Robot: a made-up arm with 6 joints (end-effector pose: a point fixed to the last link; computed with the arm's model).
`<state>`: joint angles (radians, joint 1 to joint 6).
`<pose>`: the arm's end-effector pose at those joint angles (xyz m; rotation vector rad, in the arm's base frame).
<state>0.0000 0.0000 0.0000 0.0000 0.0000 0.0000</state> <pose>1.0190 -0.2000 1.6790 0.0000 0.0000 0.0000</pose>
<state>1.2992 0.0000 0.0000 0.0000 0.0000 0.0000</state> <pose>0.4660 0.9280 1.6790 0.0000 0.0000 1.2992</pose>
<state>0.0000 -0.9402 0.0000 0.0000 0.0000 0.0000</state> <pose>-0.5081 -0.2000 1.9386 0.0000 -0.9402 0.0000</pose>
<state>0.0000 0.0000 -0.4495 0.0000 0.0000 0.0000</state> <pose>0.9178 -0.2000 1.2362 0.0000 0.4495 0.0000</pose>
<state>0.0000 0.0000 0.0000 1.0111 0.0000 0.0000</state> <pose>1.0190 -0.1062 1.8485 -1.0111 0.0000 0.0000</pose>
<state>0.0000 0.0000 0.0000 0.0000 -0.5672 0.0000</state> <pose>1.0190 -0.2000 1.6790 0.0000 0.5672 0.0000</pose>
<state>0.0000 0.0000 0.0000 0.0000 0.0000 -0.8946</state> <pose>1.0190 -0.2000 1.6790 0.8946 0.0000 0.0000</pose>
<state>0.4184 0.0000 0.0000 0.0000 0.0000 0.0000</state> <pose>1.0124 0.2313 1.6790 0.0000 0.0000 0.4184</pose>
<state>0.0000 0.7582 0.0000 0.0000 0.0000 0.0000</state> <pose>1.6840 -0.2000 0.6022 0.0000 0.7582 0.0000</pose>
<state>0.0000 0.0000 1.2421 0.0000 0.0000 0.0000</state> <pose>0.3289 -0.2000 2.6434 0.0000 -1.2421 0.0000</pose>
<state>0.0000 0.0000 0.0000 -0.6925 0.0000 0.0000</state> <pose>1.0190 -0.1539 1.5513 0.6925 0.0000 0.0000</pose>
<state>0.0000 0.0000 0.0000 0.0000 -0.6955 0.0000</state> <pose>1.0190 -0.2000 1.6790 0.0000 0.6955 0.0000</pose>
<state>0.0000 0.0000 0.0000 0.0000 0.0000 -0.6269</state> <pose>1.0190 -0.2000 1.6790 0.6269 0.0000 0.0000</pose>
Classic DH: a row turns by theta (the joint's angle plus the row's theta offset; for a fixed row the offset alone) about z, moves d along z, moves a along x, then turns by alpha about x. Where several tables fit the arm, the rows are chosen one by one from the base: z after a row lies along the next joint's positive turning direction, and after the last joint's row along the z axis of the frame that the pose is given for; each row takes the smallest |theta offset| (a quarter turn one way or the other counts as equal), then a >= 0, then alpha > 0; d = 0 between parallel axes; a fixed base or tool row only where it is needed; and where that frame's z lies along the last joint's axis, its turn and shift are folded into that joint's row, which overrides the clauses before.
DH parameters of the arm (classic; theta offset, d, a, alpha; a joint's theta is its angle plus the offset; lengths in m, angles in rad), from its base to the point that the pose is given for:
joint 1: 0 0.306 0 -1.5708
joint 2: -1.5708 0 1.373 3.1416
joint 3: 0 0 0 -1.5708
joint 4: 0 -1.019 0 1.5708
joint 5: 0 0.2 0 -1.5708
joint 6: 1.5708 0 0 1.5708
tool (fixed): -1.5708 0 0 0

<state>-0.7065 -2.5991 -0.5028 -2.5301 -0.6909 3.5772</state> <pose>-0.7461 0.8521 0.0692 1.6881 2.2537 1.2595</pose>
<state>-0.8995 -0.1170 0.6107 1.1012 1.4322 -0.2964</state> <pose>0.2289 -0.4337 2.4806 -1.6471 -1.0895 0.1337</pose>
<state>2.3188 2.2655 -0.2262 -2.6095 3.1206 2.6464</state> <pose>-0.2502 0.0163 -1.1088 1.2686 0.8782 2.2996</pose>
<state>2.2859 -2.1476 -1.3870 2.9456 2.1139 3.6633</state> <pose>0.1401 -0.4605 0.2879 -1.8022 0.2057 2.3637</pose>
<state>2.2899 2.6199 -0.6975 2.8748 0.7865 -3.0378</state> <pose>0.0711 -0.3741 -0.7580 2.2827 -1.2405 1.3155</pose>
